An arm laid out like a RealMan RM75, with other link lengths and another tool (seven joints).
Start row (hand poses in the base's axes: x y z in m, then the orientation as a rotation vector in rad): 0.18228 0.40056 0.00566 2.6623 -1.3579 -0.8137
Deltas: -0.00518 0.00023 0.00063 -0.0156 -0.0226 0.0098; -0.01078 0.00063 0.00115 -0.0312 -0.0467 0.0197; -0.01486 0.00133 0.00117 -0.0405 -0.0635 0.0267; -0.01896 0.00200 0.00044 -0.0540 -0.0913 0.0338; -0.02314 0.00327 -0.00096 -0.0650 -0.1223 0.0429; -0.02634 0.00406 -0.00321 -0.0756 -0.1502 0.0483; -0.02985 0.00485 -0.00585 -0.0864 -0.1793 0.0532; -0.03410 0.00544 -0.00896 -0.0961 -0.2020 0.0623; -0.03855 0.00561 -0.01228 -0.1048 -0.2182 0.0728; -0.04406 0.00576 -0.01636 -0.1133 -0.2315 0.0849; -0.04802 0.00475 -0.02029 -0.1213 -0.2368 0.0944; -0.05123 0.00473 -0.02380 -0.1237 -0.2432 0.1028; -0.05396 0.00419 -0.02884 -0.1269 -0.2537 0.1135; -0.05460 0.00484 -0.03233 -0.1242 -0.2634 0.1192; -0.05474 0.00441 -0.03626 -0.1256 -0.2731 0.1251; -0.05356 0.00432 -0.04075 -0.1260 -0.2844 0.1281; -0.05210 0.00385 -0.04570 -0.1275 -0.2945 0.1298; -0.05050 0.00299 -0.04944 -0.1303 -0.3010 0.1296; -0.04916 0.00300 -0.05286 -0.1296 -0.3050 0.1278; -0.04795 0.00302 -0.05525 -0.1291 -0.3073 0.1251
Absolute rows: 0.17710 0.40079 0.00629 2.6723 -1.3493 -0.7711; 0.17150 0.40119 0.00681 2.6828 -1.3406 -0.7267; 0.16742 0.40189 0.00683 2.6910 -1.3341 -0.6971; 0.16332 0.40256 0.00610 2.7036 -1.3296 -0.6501; 0.15914 0.40383 0.00470 2.7205 -1.3224 -0.6008; 0.15594 0.40462 0.00245 2.7334 -1.3196 -0.5560; 0.15243 0.40541 -0.00019 2.7461 -1.3174 -0.5093; 0.14818 0.40600 -0.00330 2.7566 -1.3078 -0.4712; 0.14373 0.40617 -0.00662 2.7640 -1.2951 -0.4423; 0.13822 0.40632 -0.01070 2.7700 -1.2795 -0.4171; 0.13426 0.40531 -0.01463 2.7703 -1.2667 -0.4030; 0.13105 0.40529 -0.01814 2.7754 -1.2554 -0.3921; 0.12832 0.40475 -0.02318 2.7831 -1.2412 -0.3750; 0.12768 0.40540 -0.02667 2.7934 -1.2340 -0.3639; 0.12754 0.40497 -0.03060 2.8002 -1.2265 -0.3496; 0.12872 0.40488 -0.03509 2.8077 -1.2234 -0.3342; 0.13018 0.40441 -0.04004 2.8130 -1.2221 -0.3195; 0.13178 0.40355 -0.04378 2.8143 -1.2231 -0.3088; 0.13312 0.40356 -0.04720 2.8166 -1.2261 -0.3042; 0.13433 0.40358 -0.04959 2.8173 -1.2303 -0.3017
